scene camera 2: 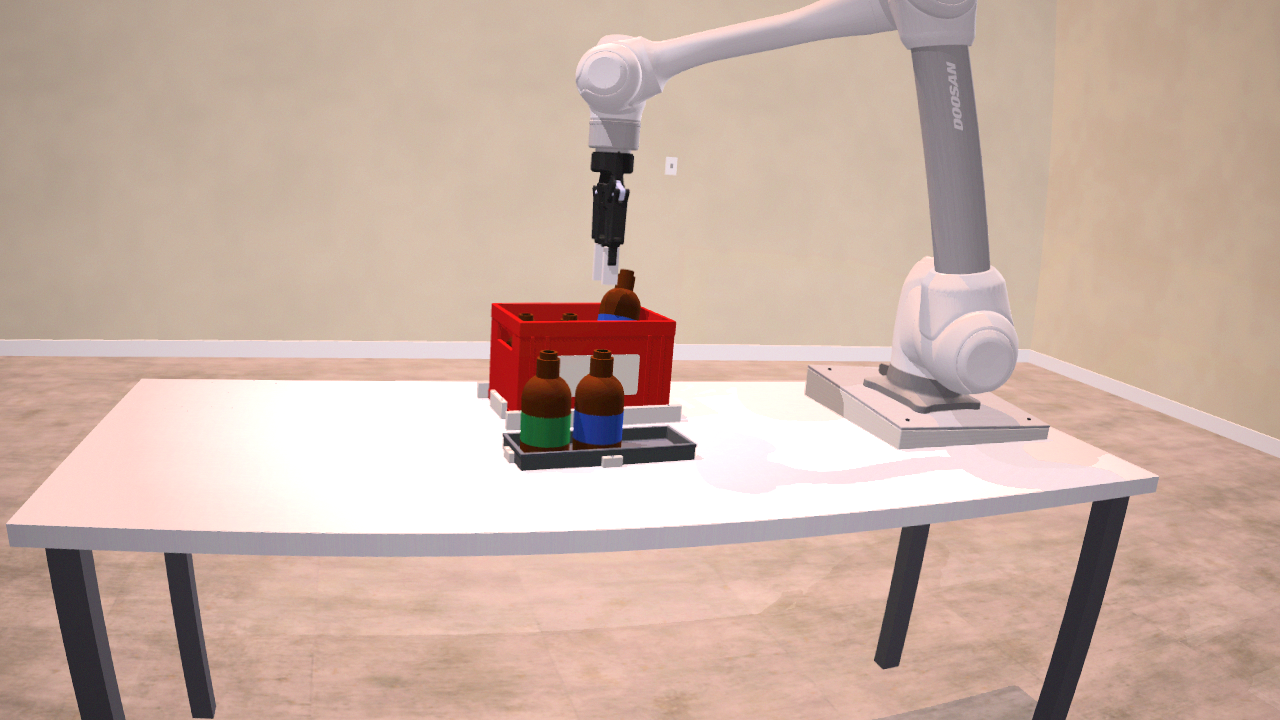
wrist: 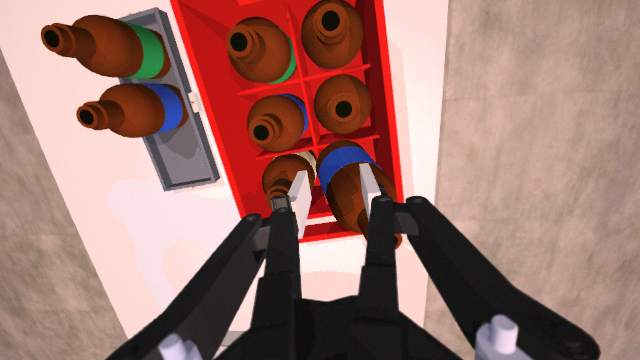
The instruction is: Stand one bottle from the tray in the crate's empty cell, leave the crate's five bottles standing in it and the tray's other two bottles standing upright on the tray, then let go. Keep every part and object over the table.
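Frame: origin at the arm's base, x back, y right, z up, level; centimetres.
Seen in the pictures: gripper, fingertip midpoint: (scene camera 2: 604, 282) (wrist: 334, 181); arm's base at its link origin: (scene camera 2: 921, 396).
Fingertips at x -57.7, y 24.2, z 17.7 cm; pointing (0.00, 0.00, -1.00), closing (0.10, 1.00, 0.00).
Offsets run from my fingertips to a thing's top centre. "*": to the spot under its first point. Level surfaces: height alone.
A blue-labelled bottle @(dx +4.3, dy +1.9, dz +2.0 cm) (scene camera 2: 619, 304) (wrist: 345, 162) leans in the crate's near right corner cell in the wrist view, raised well above the rim, its neck tipped outward past the crate's end. The red crate @(dx -5.1, dy -2.4, dz -4.8 cm) (scene camera 2: 657, 358) (wrist: 207, 105) holds several other standing bottles, among them a green-labelled one @(dx -13.9, dy -6.4, dz -6.0 cm) (wrist: 262, 55) and a cream-labelled one @(dx +3.2, dy -7.6, dz -6.0 cm) (wrist: 287, 172). My gripper (scene camera 2: 605, 268) (wrist: 334, 181) is partly open and empty, above the leaning bottle and separate from its neck. A green-labelled bottle @(dx -19.8, dy -25.9, dz -6.3 cm) (scene camera 2: 546, 402) (wrist: 112, 45) and a blue-labelled bottle @(dx -11.5, dy -26.3, dz -6.3 cm) (scene camera 2: 599, 398) (wrist: 135, 110) stand upright on the tray @(* dx +0.9, dy -25.4, dz -21.8 cm) (scene camera 2: 666, 443) (wrist: 186, 162).
Low pale blocks @(* dx +4.7, dy -13.3, dz -20.7 cm) (scene camera 2: 653, 414) stand along the crate's base, between crate and tray. Another small block @(* dx -11.7, dy -32.5, dz -21.4 cm) (scene camera 2: 612, 461) is at the tray's front. The table @(dz -22.3 cm) (scene camera 2: 268, 465) carries the robot's base plate (scene camera 2: 966, 429) at the right. The crate's end wall lies under the gripper.
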